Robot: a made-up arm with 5 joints.
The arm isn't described. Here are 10 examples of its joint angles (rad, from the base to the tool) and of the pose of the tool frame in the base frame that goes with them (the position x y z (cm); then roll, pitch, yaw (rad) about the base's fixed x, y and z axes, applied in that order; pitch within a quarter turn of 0, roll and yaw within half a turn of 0).
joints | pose
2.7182 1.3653 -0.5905 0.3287 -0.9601 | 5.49 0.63 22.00 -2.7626 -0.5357 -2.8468
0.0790 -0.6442 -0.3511 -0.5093 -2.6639 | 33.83 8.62 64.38 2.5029 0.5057 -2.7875
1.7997 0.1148 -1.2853 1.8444 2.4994 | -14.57 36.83 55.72 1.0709 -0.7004 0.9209
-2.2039 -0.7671 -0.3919 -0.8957 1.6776 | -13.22 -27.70 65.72 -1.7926 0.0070 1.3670
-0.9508 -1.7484 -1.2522 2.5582 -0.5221 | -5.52 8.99 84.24 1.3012 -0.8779 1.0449
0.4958 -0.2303 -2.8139 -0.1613 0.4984 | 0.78 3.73 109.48 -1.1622 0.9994 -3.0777
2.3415 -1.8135 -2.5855 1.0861 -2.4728 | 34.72 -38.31 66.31 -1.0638 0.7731 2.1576
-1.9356 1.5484 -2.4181 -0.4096 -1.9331 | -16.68 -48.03 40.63 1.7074 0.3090 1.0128
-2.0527 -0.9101 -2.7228 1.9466 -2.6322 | 14.00 17.94 100.63 2.5272 0.6890 1.3785
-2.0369 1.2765 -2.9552 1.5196 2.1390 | -15.82 -46.74 58.82 2.2956 -0.9749 2.7782
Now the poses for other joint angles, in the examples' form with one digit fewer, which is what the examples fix.
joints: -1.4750 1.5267 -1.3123 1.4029 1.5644
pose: 7.4 -6.9 20.9 1.226 0.522 -1.911
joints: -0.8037 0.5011 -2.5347 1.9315 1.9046
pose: 33.4 -22.6 79.2 2.183 -0.989 -1.945
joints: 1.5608 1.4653 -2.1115 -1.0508 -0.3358
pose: 1.9 48.7 33.8 0.102 -0.094 -2.172
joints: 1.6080 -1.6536 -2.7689 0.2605 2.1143
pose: -4.2 -49.4 64.5 0.364 0.637 0.849
